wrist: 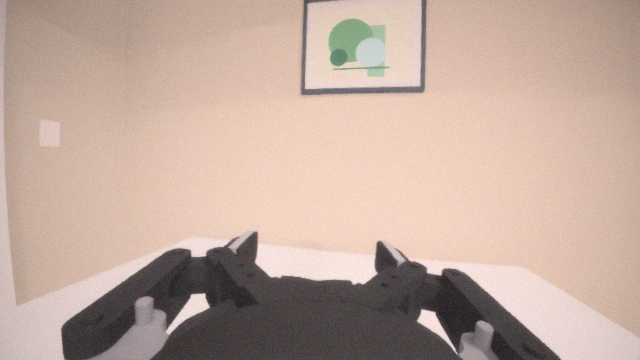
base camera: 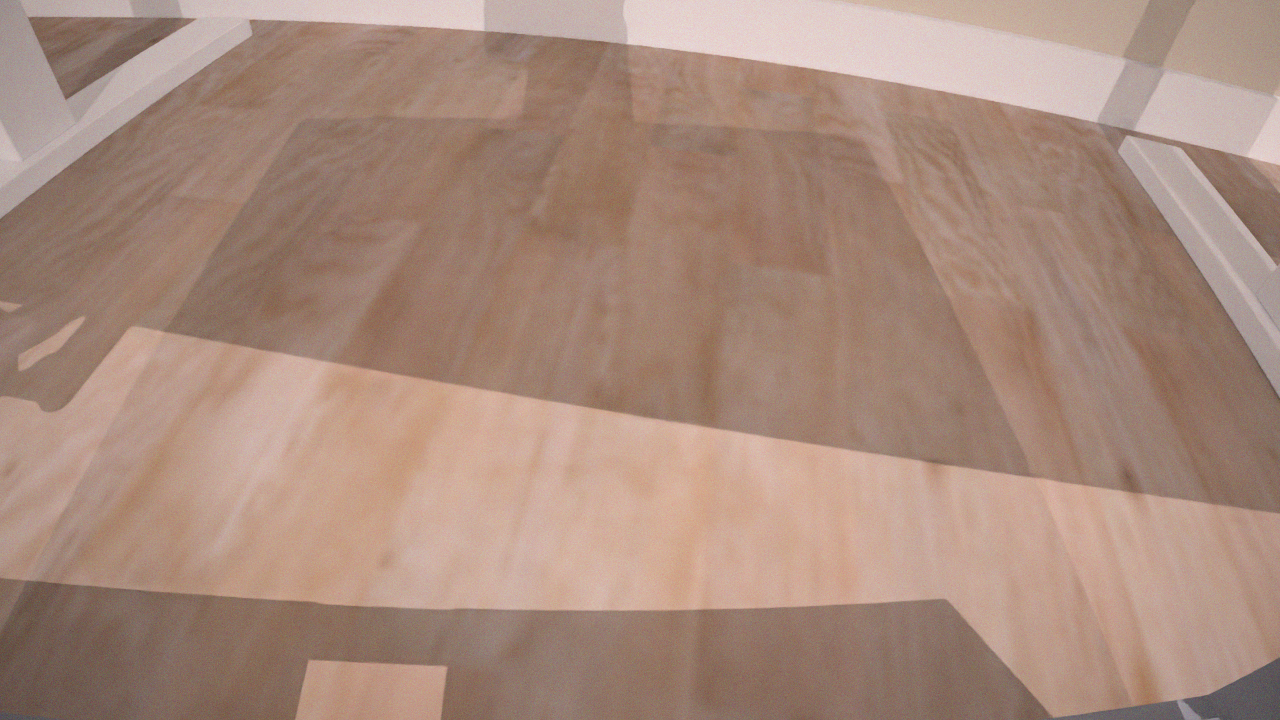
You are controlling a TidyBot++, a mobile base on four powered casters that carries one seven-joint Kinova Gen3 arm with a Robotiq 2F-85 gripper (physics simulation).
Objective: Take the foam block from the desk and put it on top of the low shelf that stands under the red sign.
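Places are measured from the arm's base along level axes (x ahead, y left, z up), in metres.
Where they show: gripper, between the fingertips: (wrist: 316,249).
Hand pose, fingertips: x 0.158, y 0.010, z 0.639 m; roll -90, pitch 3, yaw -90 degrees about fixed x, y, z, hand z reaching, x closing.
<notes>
After its pixels a point has its place.
The white desk (wrist: 505,287) @(x 0.655, y -0.620, z 0.323 m) fills the lower part of the wrist view, behind and on both sides of the gripper. My gripper (wrist: 316,249) @(x 0.158, y 0.010, z 0.639 m) is open, with its fingertips wide apart and no object seen between them; it is in front of the desk top in that view. The foam block does not show in either view; the gripper body hides part of the desk top. The low shelf and the red sign do not show in either view. In the base camera view, white desk feet stand on the floor at the left (base camera: 134,94) @(x 0.807, y 0.534, z -0.374 m) and at the right (base camera: 1199,232).
A beige wall (wrist: 320,165) @(x 1.025, y 0.002, z 0.712 m) rises behind the desk and carries a framed picture (wrist: 345,90) @(x 0.984, y -0.101, z 1.052 m) with green shapes. A white switch plate (wrist: 49,133) @(x 0.891, y 1.208, z 0.823 m) is on the wall at the left. A white baseboard (base camera: 760,44) @(x 0.976, y -0.203, z -0.375 m) runs along the floor's far edge, beyond the two desk feet.
</notes>
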